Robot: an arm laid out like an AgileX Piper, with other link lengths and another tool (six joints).
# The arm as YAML. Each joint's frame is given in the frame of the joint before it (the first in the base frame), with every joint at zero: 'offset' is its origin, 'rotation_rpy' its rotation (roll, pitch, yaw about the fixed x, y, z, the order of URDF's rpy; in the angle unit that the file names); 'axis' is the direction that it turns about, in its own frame. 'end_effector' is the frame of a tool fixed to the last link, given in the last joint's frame.
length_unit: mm
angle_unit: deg
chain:
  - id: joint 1
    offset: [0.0, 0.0, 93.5]
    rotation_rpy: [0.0, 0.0, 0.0]
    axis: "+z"
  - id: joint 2
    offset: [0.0, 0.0, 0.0]
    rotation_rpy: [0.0, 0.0, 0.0]
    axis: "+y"
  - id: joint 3
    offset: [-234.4, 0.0, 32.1]
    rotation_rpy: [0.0, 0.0, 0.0]
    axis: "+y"
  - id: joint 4
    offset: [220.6, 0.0, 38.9]
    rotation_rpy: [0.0, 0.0, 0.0]
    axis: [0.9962, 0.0, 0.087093]
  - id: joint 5
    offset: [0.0, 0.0, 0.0]
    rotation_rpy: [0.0, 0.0, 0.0]
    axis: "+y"
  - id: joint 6
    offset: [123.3, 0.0, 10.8]
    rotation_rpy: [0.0, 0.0, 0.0]
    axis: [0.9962, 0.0, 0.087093]
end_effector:
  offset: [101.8, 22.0, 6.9]
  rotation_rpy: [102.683, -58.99, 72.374]
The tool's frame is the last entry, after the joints.
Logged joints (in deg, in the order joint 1, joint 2, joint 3, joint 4, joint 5, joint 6), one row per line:
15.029, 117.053, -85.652, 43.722, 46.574, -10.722
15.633, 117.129, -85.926, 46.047, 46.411, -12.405
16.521, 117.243, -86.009, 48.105, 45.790, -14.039
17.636, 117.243, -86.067, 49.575, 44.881, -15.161
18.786, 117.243, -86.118, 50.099, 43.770, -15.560
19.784, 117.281, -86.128, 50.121, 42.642, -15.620
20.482, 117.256, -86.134, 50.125, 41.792, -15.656
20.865, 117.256, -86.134, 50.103, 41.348, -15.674
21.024, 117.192, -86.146, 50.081, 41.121, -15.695
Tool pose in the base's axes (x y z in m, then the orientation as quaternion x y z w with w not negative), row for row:
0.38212, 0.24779, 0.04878, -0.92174, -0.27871, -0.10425, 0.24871
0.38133, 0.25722, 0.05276, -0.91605, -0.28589, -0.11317, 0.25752
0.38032, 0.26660, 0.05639, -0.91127, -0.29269, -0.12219, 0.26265
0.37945, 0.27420, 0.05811, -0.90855, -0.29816, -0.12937, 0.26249
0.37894, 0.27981, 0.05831, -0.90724, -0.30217, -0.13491, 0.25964
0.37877, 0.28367, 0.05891, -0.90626, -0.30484, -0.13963, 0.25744
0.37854, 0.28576, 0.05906, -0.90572, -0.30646, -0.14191, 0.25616
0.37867, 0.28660, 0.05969, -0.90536, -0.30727, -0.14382, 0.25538
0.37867, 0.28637, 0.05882, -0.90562, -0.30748, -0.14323, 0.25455
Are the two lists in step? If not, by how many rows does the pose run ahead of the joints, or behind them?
The pose runs 1 row ahead of the joints: the pose in row i belongs to the joints in row i + 1.
